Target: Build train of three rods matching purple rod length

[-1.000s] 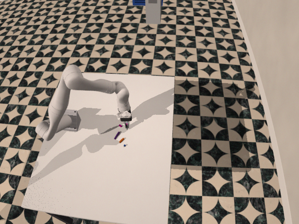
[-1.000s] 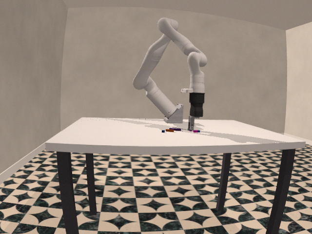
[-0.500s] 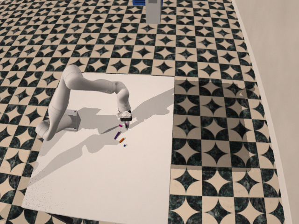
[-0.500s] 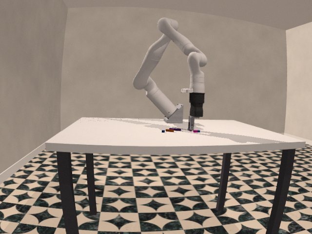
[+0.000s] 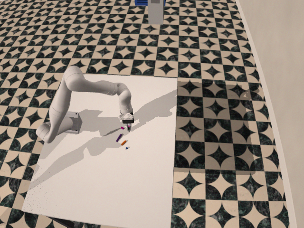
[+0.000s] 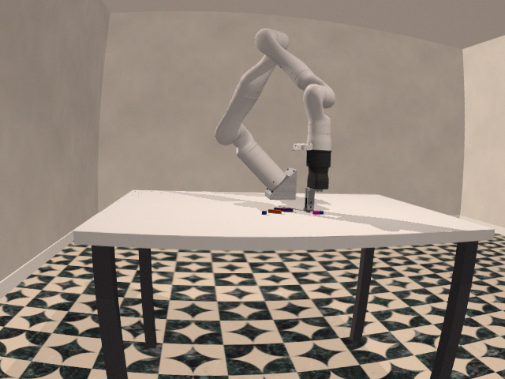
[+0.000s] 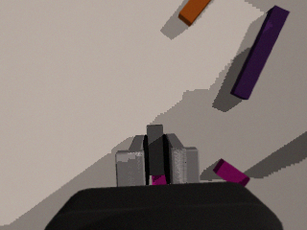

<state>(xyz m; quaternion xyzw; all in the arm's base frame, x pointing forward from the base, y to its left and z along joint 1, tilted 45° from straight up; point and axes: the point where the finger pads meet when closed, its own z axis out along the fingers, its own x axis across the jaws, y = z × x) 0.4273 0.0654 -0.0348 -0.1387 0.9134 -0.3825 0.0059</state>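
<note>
Right now my hand is 20 mm above the grey rod. The rest, counted from my hand: purple rod 70 mm to the right, 50 mm behind, 30 mm below; then orange rod 100 mm to the right, 30 mm below, 10 mm behind.
</note>
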